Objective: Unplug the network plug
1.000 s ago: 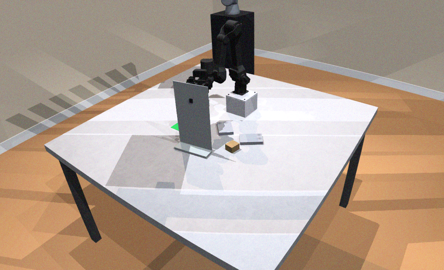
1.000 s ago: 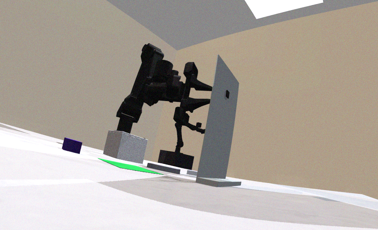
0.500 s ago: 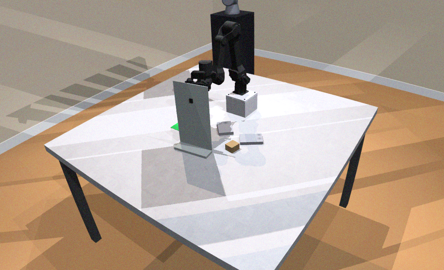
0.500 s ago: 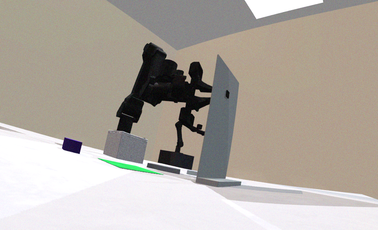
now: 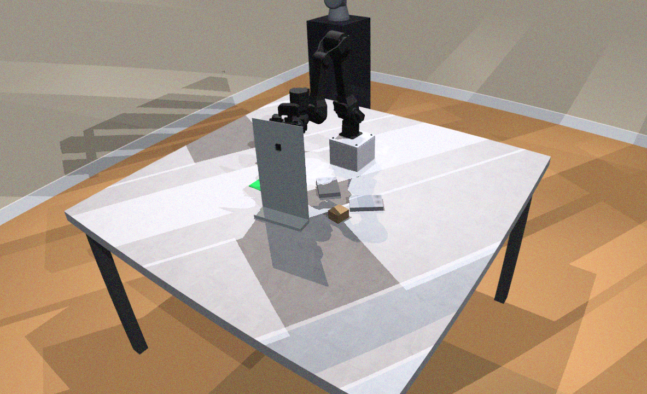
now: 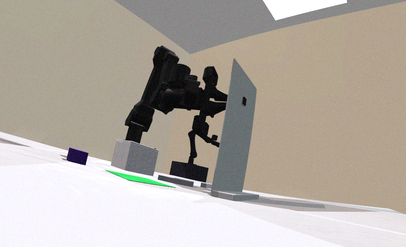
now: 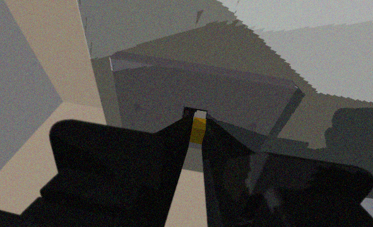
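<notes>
Right now the green marked square is 100 mm behind my gripper tip, 170 mm to the right of it and 240 mm below it. Also, from my gripper tip: yellow network plug (right at my gripper tip); upright panel (20 mm ahead, 90 mm below); thin pale tab (10 mm ahead).
</notes>
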